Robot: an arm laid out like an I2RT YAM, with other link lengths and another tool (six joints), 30 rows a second.
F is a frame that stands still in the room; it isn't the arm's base.
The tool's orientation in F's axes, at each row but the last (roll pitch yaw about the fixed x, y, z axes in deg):
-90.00 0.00 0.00
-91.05 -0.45 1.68
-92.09 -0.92 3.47
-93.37 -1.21 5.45
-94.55 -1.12 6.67
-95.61 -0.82 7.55
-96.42 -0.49 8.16
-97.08 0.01 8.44
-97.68 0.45 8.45
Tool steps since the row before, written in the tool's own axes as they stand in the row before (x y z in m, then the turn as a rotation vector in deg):
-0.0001 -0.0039 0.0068 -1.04 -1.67 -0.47
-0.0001 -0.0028 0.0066 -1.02 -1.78 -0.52
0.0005 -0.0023 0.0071 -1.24 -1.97 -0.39
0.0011 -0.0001 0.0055 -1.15 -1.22 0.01
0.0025 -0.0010 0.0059 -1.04 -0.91 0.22
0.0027 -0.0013 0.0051 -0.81 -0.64 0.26
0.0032 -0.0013 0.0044 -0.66 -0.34 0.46
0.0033 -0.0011 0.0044 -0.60 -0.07 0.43
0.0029 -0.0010 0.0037 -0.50 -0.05 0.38
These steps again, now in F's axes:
-0.0001 0.0068 0.0039 -1.04 -0.47 1.67
-0.0003 0.0066 0.0027 -1.02 -0.52 1.78
0.0000 0.0072 0.0020 -1.25 -0.39 1.96
0.0006 0.0056 -0.0002 -1.18 -0.03 1.19
0.0018 0.0062 0.0006 -1.08 0.17 0.87
0.0020 0.0055 0.0008 -0.85 0.21 0.60
0.0025 0.0049 0.0008 -0.73 0.40 0.28
0.0026 0.0049 0.0005 -0.66 0.34 0.02
0.0023 0.0042 0.0005 -0.55 0.31 0.00

